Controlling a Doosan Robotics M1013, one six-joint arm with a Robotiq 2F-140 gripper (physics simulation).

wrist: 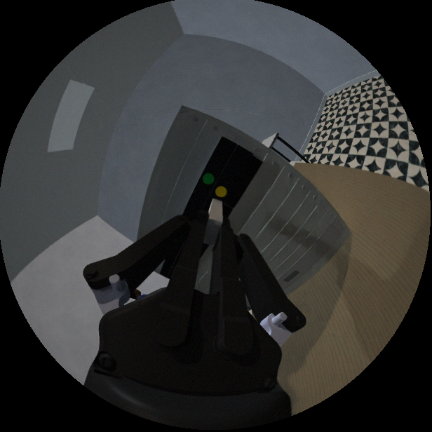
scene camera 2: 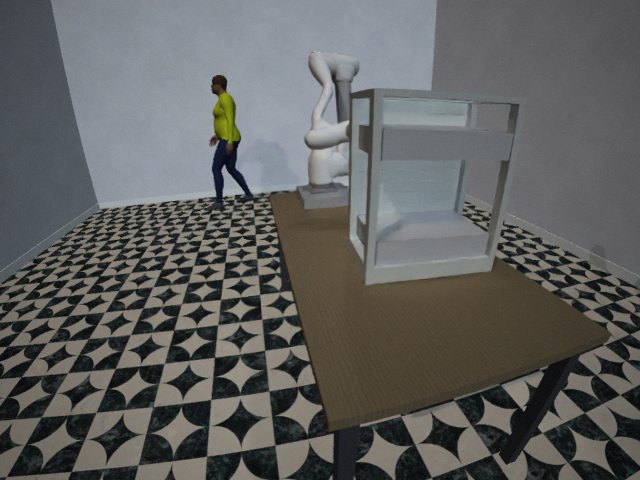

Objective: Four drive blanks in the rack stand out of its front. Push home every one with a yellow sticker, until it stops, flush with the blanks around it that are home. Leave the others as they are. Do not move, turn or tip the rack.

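Observation:
The rack (scene camera 2: 370, 206) (wrist: 172, 150) stands upright on the table. The scene view shows its open back, and the wrist view shows its front with grey blanks and a dark section. In the wrist view, a round yellow sticker (wrist: 221, 191) marks one dark blank, and a green sticker (wrist: 208, 178) marks the dark blank beside it on the upper left. My gripper (wrist: 214, 208) is shut and empty, its tips in front of the dark section, just below the yellow sticker. Contact cannot be told. The gripper hides the lower part of the dark section, and the rack hides the gripper in the scene view.
The brown table (scene camera 2: 439, 330) (wrist: 390, 250) carries the rack and the white arm (scene camera 2: 323, 160), which stands behind the rack in the scene view. A person (scene camera 2: 225, 121) in a yellow top is on the floor left of the arm. A thin dark frame (wrist: 292, 147) shows beyond the rack.

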